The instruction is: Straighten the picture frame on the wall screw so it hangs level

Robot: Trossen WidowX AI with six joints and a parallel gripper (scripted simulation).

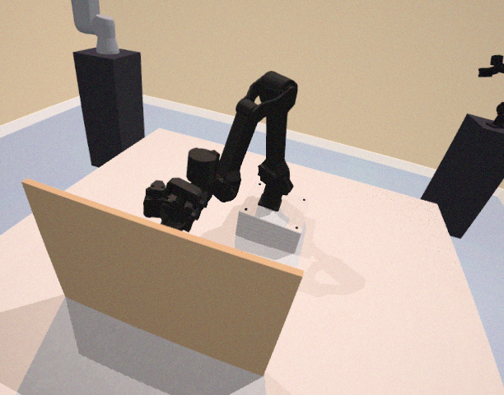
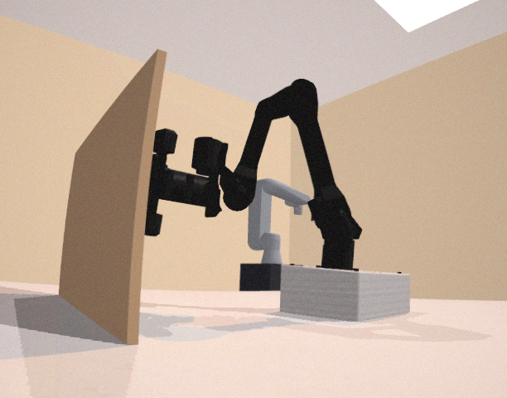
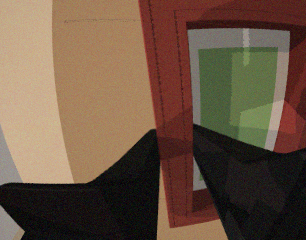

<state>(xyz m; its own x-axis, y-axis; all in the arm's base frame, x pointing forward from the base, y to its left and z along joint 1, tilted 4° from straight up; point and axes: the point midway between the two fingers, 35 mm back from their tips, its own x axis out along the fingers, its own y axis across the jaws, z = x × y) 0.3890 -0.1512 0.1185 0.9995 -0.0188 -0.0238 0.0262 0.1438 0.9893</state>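
My gripper tip is 5 cm above the picture frame, 1 cm to the left of it and 1 cm short of it. Round my gripper tip: tan wall board 7 cm below, 2 cm ahead, 1 cm to the left.
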